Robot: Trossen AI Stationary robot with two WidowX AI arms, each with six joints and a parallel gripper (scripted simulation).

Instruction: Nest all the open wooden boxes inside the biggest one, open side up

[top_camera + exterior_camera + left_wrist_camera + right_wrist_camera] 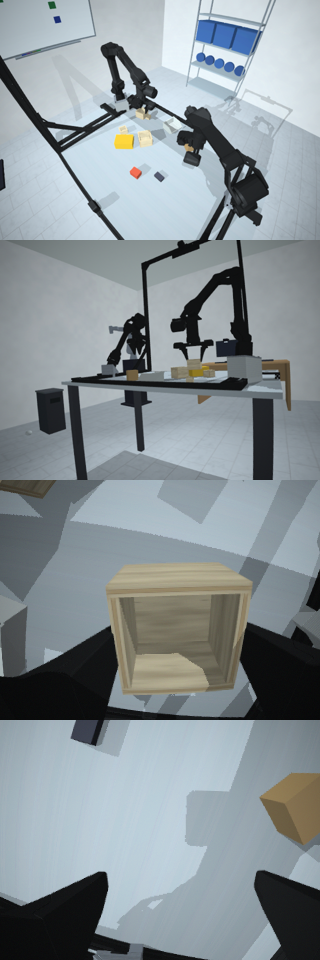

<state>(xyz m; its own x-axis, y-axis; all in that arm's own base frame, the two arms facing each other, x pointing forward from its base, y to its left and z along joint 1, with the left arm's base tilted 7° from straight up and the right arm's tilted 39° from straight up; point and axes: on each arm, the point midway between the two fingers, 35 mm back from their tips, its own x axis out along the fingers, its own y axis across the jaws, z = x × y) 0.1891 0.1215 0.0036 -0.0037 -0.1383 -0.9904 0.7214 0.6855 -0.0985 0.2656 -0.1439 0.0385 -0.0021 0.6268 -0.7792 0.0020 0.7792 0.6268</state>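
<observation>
The dark block lies 180 mm below my right hand, 140 mm behind it and 70 mm to the left of it. From my right hand the other things lie so: white tray (270 mm to the left, 170 mm ahead, 160 mm below); then tan block (160 mm below, 130 mm ahead, 90 mm to the left); then red block (220 mm behind, 170 mm below, 160 mm to the left).
</observation>
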